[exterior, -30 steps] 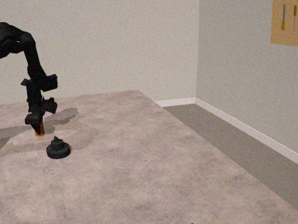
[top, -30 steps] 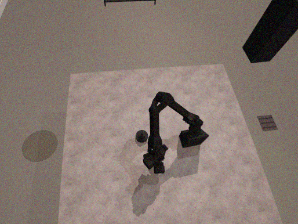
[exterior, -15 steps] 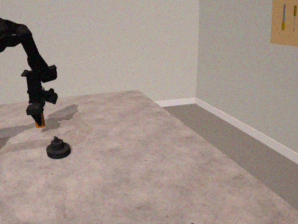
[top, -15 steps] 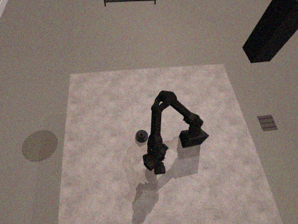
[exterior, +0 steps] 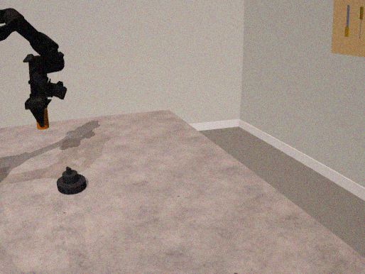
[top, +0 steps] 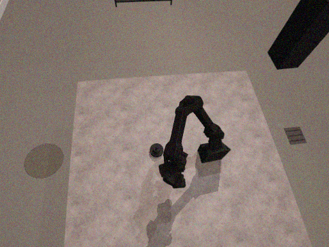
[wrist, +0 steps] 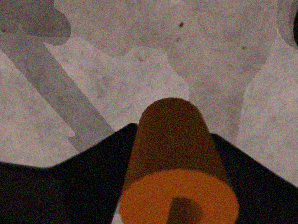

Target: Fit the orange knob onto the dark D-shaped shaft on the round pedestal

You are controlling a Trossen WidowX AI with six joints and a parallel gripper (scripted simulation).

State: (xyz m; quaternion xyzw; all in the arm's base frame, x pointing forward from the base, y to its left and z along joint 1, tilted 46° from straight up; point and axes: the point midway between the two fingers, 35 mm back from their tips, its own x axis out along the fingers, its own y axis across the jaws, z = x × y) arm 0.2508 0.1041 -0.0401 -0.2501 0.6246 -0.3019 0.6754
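Right now my gripper tip is 70 mm short of the dark round pedestal, 180 mm to the left of it and 110 mm above it. Round my gripper tip: orange knob (20 mm above).
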